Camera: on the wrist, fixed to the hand. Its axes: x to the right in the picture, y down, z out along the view.
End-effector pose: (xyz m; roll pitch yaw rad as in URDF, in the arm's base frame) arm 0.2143 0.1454 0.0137 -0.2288 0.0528 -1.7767
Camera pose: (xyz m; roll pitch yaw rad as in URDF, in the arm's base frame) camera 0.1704 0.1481 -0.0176 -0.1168 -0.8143 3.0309
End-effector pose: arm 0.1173 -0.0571 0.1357 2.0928 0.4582 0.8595
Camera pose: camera 0.0792 -0.0211 0.1225 -1.4386 1.1345 -2.1220
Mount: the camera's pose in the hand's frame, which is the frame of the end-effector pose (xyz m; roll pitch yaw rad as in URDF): 0.0080 -0.0354 -0.0400 -0.0292 -0.5892 -1.5386
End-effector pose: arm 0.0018 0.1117 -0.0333 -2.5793 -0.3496 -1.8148
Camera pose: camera 0.0127 0.1198 0.0190 2.7800 0.0163 -0.2785
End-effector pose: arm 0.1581 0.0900 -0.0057 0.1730 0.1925 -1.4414
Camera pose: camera 0.1302 0.0872 -0.0519 -0.2325 -0.4026 -2.8993
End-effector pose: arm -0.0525 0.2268 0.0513 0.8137 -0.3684 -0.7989
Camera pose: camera -0.0305 0.2110 0.0045 0.3708 0.1991 -2.2623
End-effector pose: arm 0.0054 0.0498 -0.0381 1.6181 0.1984 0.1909
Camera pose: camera -0.0013 0.0909 -0.0725 -0.3436 1.0062 -1.6495
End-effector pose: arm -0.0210 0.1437 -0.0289 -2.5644 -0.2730 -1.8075
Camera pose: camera -0.0118 0.1482 0.0241 2.8571 0.0046 -0.2658
